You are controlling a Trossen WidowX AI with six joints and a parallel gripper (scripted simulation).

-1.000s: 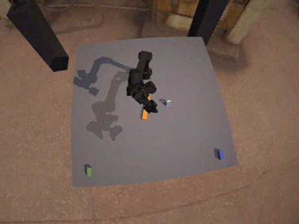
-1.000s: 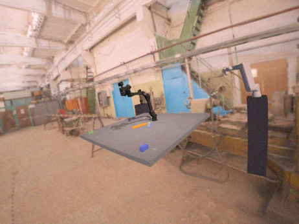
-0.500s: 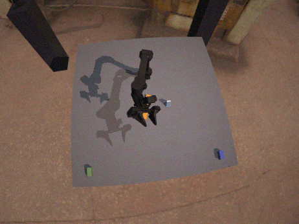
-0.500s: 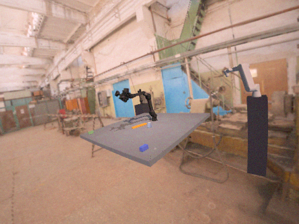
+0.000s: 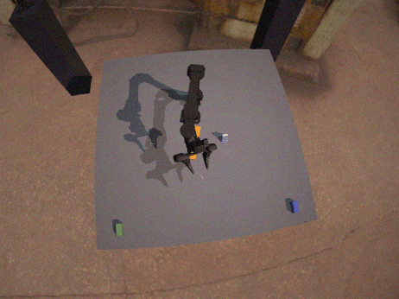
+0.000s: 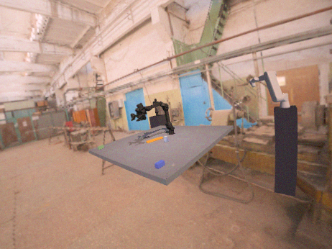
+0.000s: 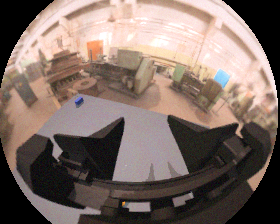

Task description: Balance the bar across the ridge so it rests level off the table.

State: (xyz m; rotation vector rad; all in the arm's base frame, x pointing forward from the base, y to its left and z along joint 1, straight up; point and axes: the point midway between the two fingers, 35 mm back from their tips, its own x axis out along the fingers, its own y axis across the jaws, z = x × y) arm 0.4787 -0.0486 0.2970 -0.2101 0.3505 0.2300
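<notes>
My gripper tip is 280 mm above the bar, 230 mm past it and 10 mm to the right of it. The rest, counted from my gripper tip: green block: 460 mm to the right, 270 mm below, 230 mm ahead; blue block: 540 mm to the left, 270 mm below, 230 mm ahead.
</notes>
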